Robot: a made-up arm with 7 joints. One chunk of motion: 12 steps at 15 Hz.
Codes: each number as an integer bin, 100 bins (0 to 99) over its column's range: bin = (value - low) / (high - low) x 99, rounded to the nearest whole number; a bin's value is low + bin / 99 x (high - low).
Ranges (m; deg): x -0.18..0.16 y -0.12..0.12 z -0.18..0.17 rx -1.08..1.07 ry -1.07..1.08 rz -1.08..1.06
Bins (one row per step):
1: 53 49 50 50 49 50
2: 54 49 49 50 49 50
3: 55 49 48 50 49 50
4: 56 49 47 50 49 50
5: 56 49 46 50 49 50
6: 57 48 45 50 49 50
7: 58 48 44 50 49 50
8: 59 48 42 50 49 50
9: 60 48 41 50 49 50
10: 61 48 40 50 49 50
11: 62 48 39 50 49 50
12: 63 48 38 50 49 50
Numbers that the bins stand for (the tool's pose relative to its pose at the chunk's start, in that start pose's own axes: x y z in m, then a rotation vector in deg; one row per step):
1: 0.0020 -0.0012 -0.0032 0.01 -0.01 0.00
2: 0.0055 -0.0012 -0.0068 0.01 -0.01 0.00
3: 0.0089 -0.0012 -0.0103 0.01 -0.01 0.00
4: 0.0123 -0.0012 -0.0138 0.01 -0.01 0.00
5: 0.0123 -0.0012 -0.0174 0.01 -0.01 0.00
6: 0.0158 -0.0036 -0.0209 0.01 -0.01 0.00
7: 0.0192 -0.0036 -0.0244 0.01 -0.01 0.00
8: 0.0226 -0.0036 -0.0315 0.01 -0.01 0.00
9: 0.0261 -0.0036 -0.0351 0.01 -0.01 0.00
10: 0.0295 -0.0036 -0.0386 0.01 -0.01 0.00
11: 0.0329 -0.0036 -0.0421 0.01 -0.01 0.00
12: 0.0364 -0.0036 -0.0457 0.01 -0.01 0.00

